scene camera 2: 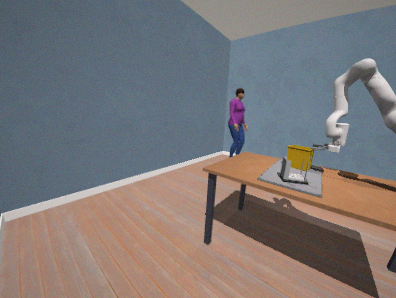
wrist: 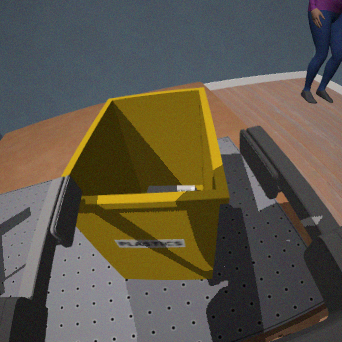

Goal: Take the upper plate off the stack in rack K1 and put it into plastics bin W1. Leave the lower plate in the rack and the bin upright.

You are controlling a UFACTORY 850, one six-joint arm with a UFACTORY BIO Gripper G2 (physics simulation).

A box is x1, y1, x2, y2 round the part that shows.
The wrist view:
my gripper: [0, 125, 341, 341]
yellow plastics bin: [61, 87, 228, 278]
